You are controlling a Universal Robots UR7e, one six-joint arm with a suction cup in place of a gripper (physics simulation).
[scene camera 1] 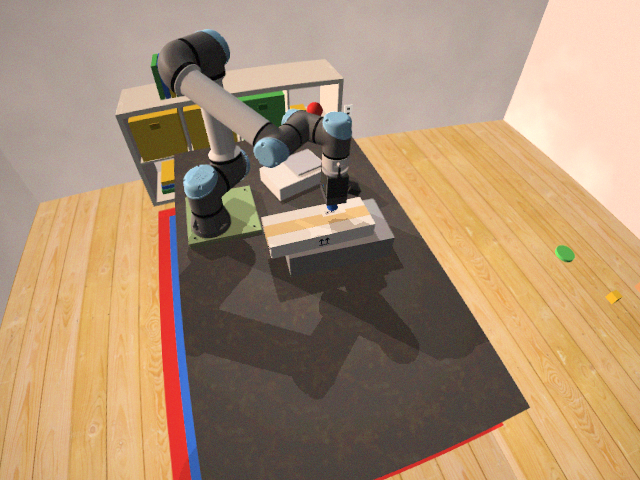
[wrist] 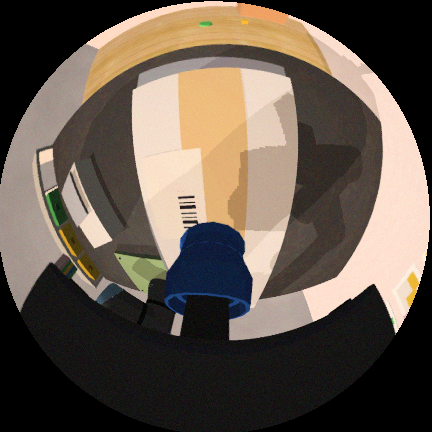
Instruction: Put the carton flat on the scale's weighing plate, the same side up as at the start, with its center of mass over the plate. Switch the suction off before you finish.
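Places are measured from the arm's base along level axes (x left, y up, z ahead), in centimetres.
Where they show: hand, tool point: (scene camera 1: 332,206) (wrist: 211,250); arm's base, link origin: (scene camera 1: 211,223).
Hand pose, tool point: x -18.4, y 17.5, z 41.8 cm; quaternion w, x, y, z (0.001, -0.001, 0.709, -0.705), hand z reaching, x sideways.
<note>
Things, the pixels of their centre, and the offset from my tool point.
- long white carton, body centre: (wrist: 219,237) (scene camera 1: 318,226) dx -0.7, dy -7.2, dz -4.7 cm
- grey block, body centre: (wrist: 212,173) (scene camera 1: 334,235) dx +0.8, dy -14.9, dz +1.6 cm
- low white box, body centre: (wrist: 85,208) (scene camera 1: 295,172) dx +40.3, dy -15.8, dz -5.8 cm
The long white carton (scene camera 1: 289,227) (wrist: 267,200) with a tan tape band lies flat, label up, on a grey block (scene camera 1: 341,253) (wrist: 165,70). Its left end sticks out past the block in the scene view. My suction cup (scene camera 1: 331,207) (wrist: 212,232) is off and points down at the carton's top, right of its middle in the scene view. It appears slightly above the surface; contact cannot be told for certain. A low white box (scene camera 1: 283,180) (wrist: 97,232) with a light grey top plate and a dark strip stands behind; it looks like the scale. The carton is apart from it.
A cream shelf unit (scene camera 1: 279,77) (wrist: 37,175) with yellow and green bins stands behind the arm. A red ball (scene camera 1: 314,108) shows near its right end. The arm stands on a green base plate (scene camera 1: 240,204) (wrist: 132,262). A green disc (scene camera 1: 564,253) (wrist: 205,23) lies on the wooden floor.
</note>
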